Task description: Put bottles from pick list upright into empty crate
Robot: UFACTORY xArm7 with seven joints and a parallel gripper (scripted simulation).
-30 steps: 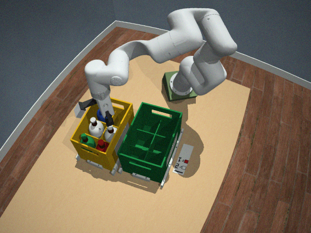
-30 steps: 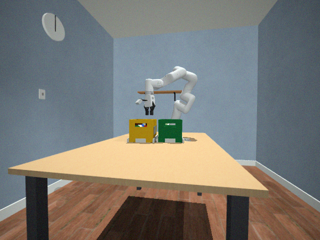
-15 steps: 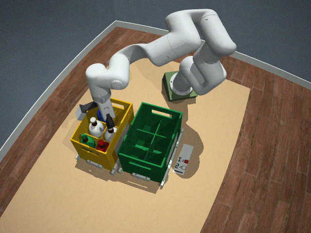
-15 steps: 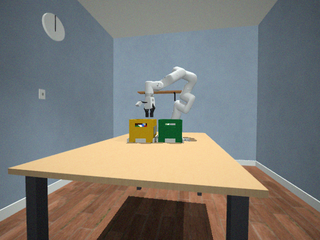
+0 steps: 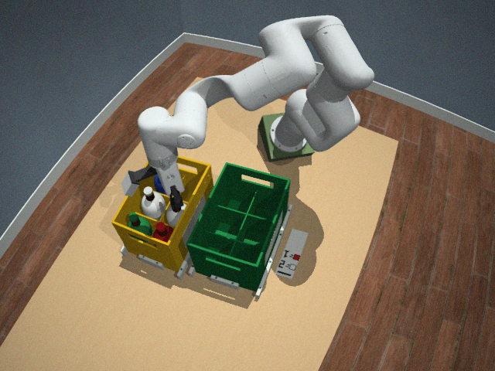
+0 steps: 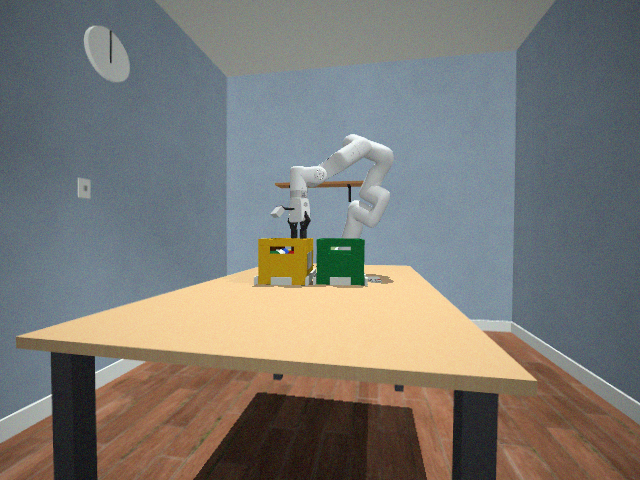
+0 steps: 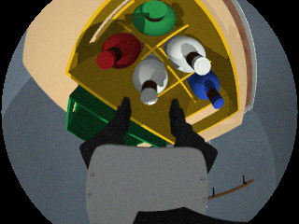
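The yellow crate lies 11 cm below my hand, 4 cm to the right of it and 2 cm ahead of it. From my hand the other things lie so: green-labelled bottle (11 cm below, 11 cm ahead, 5 cm to the right); red-labelled bottle (11 cm below, 8 cm ahead, 3 cm to the left); blue bottle (12 cm to the right, 11 cm below, 5 cm behind).
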